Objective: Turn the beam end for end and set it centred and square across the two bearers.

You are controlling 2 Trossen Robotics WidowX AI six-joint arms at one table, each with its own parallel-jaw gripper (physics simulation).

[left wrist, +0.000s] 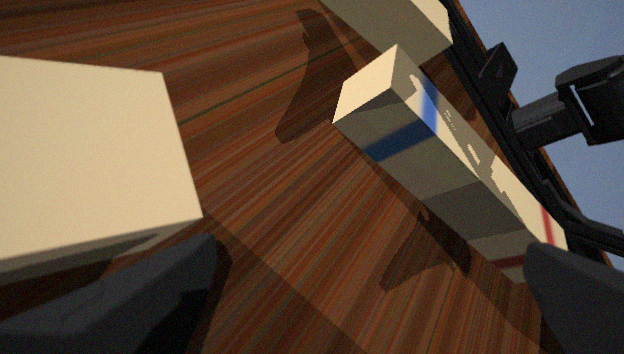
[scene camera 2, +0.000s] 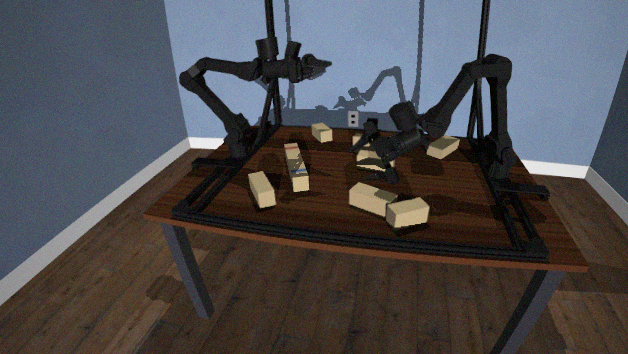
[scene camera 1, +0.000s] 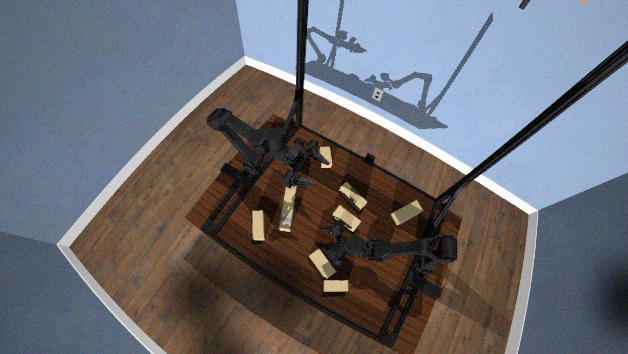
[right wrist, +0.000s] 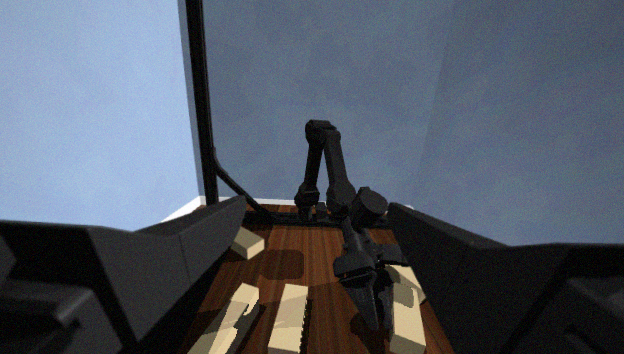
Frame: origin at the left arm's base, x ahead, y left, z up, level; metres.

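Where they show: left gripper, fingertip midpoint: [left wrist: 367,252] [scene camera 2: 355,165] [scene camera 1: 320,238] [right wrist: 382,329]; right gripper, fingertip midpoint: [scene camera 2: 328,65] [scene camera 1: 322,174] [right wrist: 318,205]; left arm's base, origin of the base link: [scene camera 2: 497,175] [scene camera 1: 419,265] [right wrist: 304,217]; right arm's base, origin of the base link: [left wrist: 519,131] [scene camera 2: 238,155] [scene camera 1: 254,170].
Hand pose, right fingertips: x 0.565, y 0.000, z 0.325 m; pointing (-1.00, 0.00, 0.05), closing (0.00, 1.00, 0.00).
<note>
Each offset is from my right fingertips to the top centre of the thing. "pt": to the spot under its first point.
The beam {dz -0.294, dx +0.111, dy +0.052 m} [scene camera 1: 288,208] [scene camera 2: 296,166] [left wrist: 416,140] is a long tan block with a blue band near one end and a red band near the other. It lies flat on the table, left of centre. Two short tan blocks {dz -0.281, dx -0.126, dy -0.132 m} [scene camera 1: 352,196] {dz -0.297, dx -0.150, dy -0.023 m} [scene camera 1: 346,218] lie side by side at mid-table, apart from the beam; the nearer one also shows in scene camera 2 [scene camera 2: 370,161]. My left gripper [scene camera 1: 329,244] [scene camera 2: 359,165] is open and empty, low beside these blocks. My right gripper [scene camera 1: 321,173] [scene camera 2: 324,64] is open and empty, held high above the beam's far end.
Loose tan blocks lie about: one left of the beam {dz -0.294, dx +0.166, dy +0.216 m} [scene camera 1: 258,225] [scene camera 2: 261,189], one at the back {pt dz -0.298, dx +0.085, dy -0.246 m} [scene camera 1: 326,156] [scene camera 2: 322,132], two near the front {pt dz -0.298, dx -0.158, dy +0.212 m} [scene camera 1: 322,263] {pt dz -0.295, dx -0.255, dy +0.263 m} [scene camera 1: 336,285], one at the far right [scene camera 1: 407,211] [scene camera 2: 443,147]. A black frame [scene camera 1: 242,258] edges the table.
</note>
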